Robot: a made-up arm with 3 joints. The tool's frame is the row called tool.
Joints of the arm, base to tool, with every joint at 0 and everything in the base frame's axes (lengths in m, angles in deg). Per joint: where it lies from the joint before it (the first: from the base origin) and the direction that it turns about. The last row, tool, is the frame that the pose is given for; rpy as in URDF.
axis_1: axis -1 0 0 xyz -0.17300 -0.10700 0.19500
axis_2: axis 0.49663 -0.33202 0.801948 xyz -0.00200 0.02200 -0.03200
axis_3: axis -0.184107 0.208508 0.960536 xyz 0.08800 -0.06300 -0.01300
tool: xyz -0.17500 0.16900 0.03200 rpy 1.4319 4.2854 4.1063
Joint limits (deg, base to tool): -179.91..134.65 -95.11..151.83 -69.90..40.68
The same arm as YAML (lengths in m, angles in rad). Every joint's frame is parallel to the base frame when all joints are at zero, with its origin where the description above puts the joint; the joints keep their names.
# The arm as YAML. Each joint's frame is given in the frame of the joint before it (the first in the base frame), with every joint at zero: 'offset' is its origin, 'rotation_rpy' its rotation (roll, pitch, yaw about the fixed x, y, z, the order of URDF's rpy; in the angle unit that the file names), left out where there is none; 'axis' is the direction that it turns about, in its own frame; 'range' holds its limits. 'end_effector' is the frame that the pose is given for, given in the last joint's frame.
length_unit: m
angle_unit: rad
chain:
  - id: axis_1
    offset: [-0.173, -0.107, 0.195]
    axis: [-1.0, 0.0, 0.0]
    range: [-3.14, 2.3501]
  - id: axis_2
    offset: [-0.002, 0.022, -0.032]
    axis: [0.49663, -0.33202, 0.801948]
    range: [-1.66, 2.6499]
  - id: axis_3
    offset: [0.088, -0.063, -0.013]
    axis: [-0.184107, 0.208508, 0.960536]
    range: [-1.22, 0.71]
end_effector:
  offset: [-0.175, 0.169, 0.032]
  rotation_rpy: [0.025, 0.0748, 0.0717]

